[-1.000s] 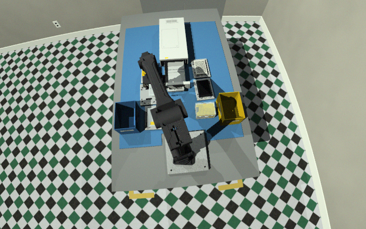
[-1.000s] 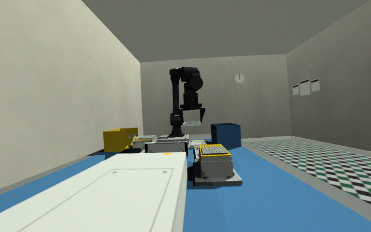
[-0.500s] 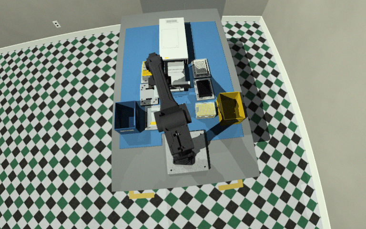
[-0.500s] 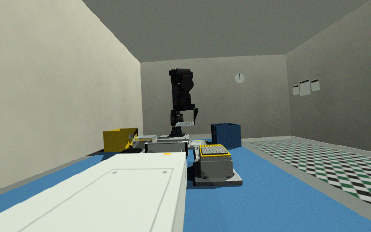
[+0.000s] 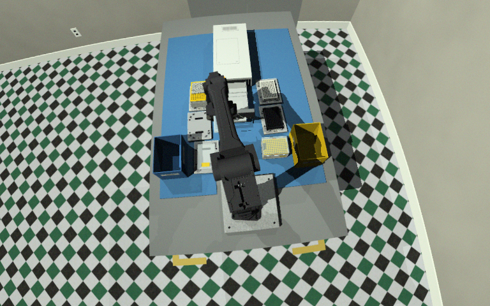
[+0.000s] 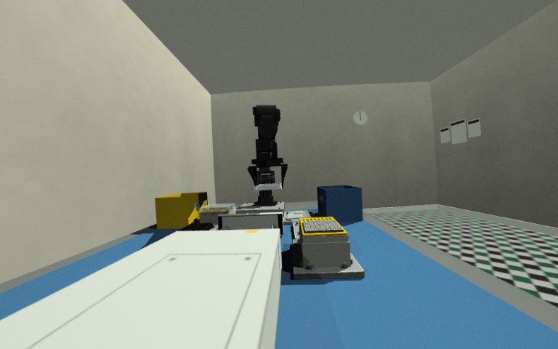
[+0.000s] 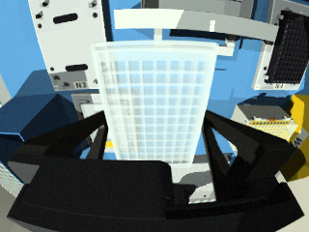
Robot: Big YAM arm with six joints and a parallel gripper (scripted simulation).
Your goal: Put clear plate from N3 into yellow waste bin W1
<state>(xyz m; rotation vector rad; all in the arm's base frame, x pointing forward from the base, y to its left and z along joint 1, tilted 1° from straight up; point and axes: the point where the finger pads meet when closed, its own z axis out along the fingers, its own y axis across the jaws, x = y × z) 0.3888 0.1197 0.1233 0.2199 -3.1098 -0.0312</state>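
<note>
The yellow waste bin W1 lies 40 cm to the right of my hand, 11 cm below it and 8 cm behind it. From my hand the other things lie so: lidded plate: 14 cm behind, 13 cm below, 8 cm to the left; clear plate: right at my hand; grey nest: 14 cm to the left, 14 cm below, 3 cm ahead.
</note>
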